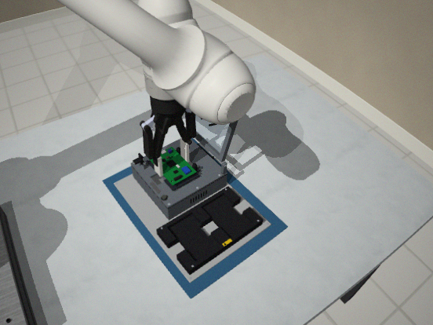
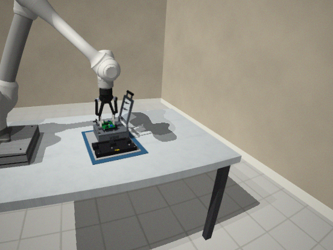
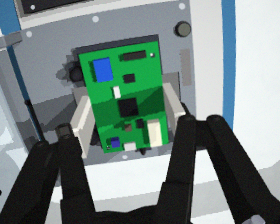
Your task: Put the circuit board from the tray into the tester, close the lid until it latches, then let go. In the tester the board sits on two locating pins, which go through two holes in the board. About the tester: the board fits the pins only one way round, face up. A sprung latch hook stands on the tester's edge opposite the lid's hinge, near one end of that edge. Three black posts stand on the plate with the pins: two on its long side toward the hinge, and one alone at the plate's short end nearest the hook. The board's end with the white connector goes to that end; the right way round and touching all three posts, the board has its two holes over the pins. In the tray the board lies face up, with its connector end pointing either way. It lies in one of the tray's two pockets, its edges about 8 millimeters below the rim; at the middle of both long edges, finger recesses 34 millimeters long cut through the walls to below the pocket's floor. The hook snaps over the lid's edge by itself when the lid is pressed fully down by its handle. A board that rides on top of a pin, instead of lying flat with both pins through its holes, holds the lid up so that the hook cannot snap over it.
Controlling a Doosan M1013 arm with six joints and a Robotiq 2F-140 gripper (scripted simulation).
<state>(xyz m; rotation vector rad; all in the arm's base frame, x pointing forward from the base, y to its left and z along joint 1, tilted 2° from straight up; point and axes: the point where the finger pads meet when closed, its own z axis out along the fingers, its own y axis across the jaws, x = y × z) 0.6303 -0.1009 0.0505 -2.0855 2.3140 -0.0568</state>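
My gripper is now 2 cm above the green circuit board. From my hand the other things lie so: latch hook 5 cm behind, 6 cm to the left, 2 cm below; then tester lid 12 cm ahead, 1 cm to the right, 8 cm above.
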